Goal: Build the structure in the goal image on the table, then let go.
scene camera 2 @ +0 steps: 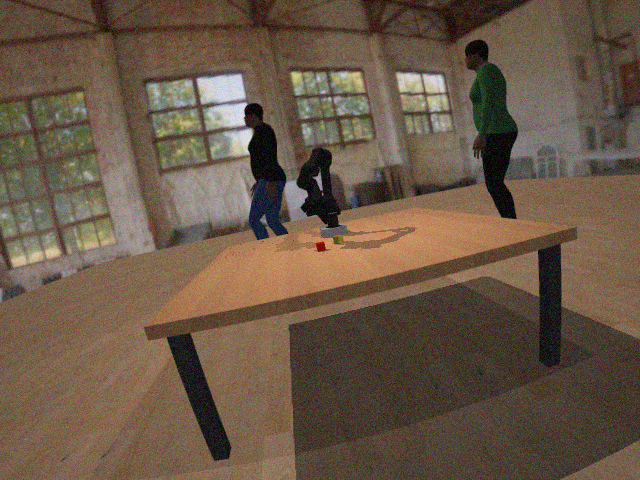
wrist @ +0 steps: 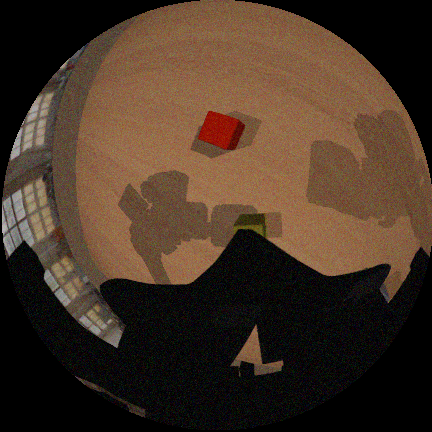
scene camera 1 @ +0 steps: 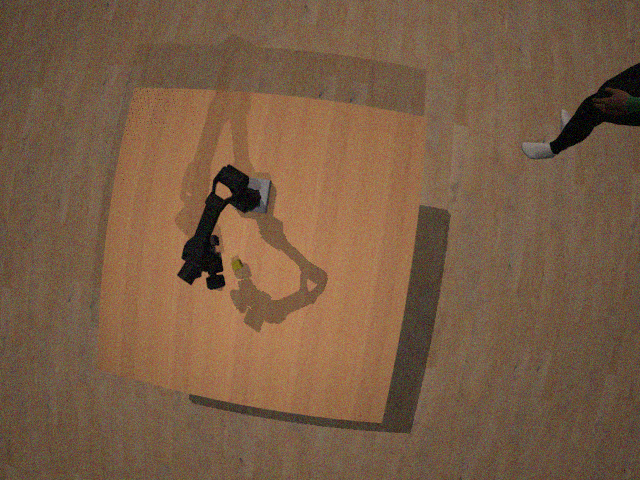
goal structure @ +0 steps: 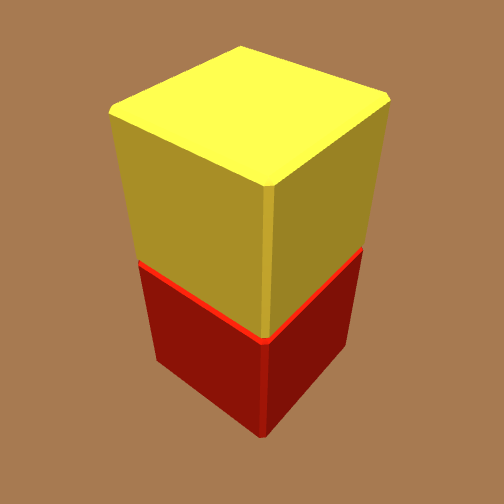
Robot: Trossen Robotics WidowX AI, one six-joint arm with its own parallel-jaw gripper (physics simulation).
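Frame: origin at the arm's base, x up, y right, z ahead, level; centimetres.
Where they show: gripper, between the fingertips: [scene camera 2: 326, 224] [wrist: 243, 235] [scene camera 1: 221, 267]; arm's base, origin of its link: [scene camera 2: 333, 226] [scene camera 1: 251, 198].
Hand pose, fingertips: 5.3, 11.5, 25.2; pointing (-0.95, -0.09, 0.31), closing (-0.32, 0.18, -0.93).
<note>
Each offset is from my fingertips to the centre of the thing, as dx, dy, dz. Level surfaces: height alone.
A red cube {-7.9, +6.0, +5.5} [scene camera 2: 321, 246] [wrist: 220, 130] and a yellow-green cube {-7.9, -4.2, -0.4} [scene camera 1: 236, 263] [scene camera 2: 338, 239] [wrist: 250, 222] rest a little apart on the wooden table {dx -9.5} [scene camera 1: 347, 248] [scene camera 2: 270, 276] [wrist: 261, 80]. My gripper [wrist: 249, 238] [scene camera 1: 215, 281] is shut and empty. It hangs above the table. In the wrist view its closed fingertips cover the near edge of the yellow-green cube, and the red cube lies farther ahead. In the overhead view the arm hides the red cube.
The arm's grey base plate [scene camera 1: 265, 192] [scene camera 2: 333, 230] sits behind the cubes. Two people stand on the floor beyond the table: one in black [scene camera 2: 266, 162] and one in green [scene camera 2: 491, 119]. A shoe [scene camera 1: 537, 149] shows at the overhead view's right edge.
</note>
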